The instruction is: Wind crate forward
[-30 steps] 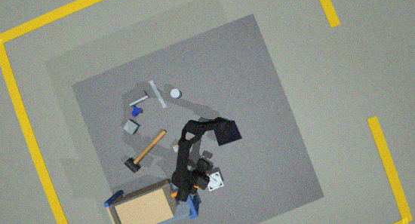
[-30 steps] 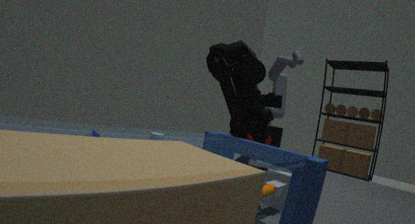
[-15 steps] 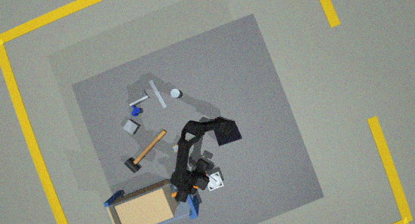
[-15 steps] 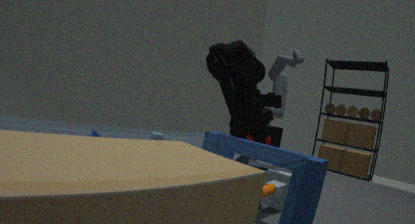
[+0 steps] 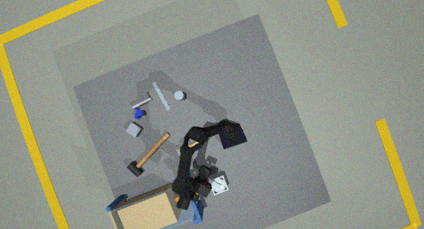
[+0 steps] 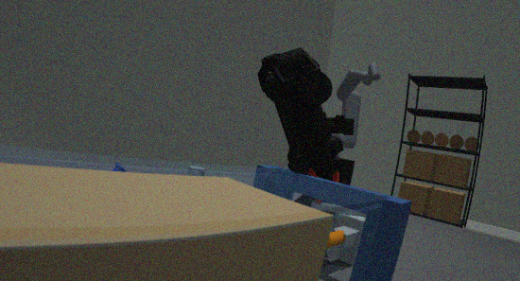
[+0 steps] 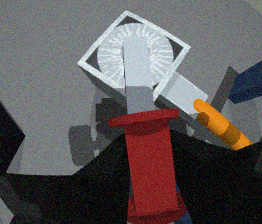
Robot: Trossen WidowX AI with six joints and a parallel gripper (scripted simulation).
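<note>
Now: the winch handle 20 mm behind my gripper tip, 20 mm to the left of it and 30 mm below it. Round my gripper tip: blue steel frame (100 mm ahead, 80 mm to the left, 30 mm below); red knob (10 mm ahead, 10 mm to the right); winch (80 mm behind, 50 mm to the left, 100 mm below).
</note>
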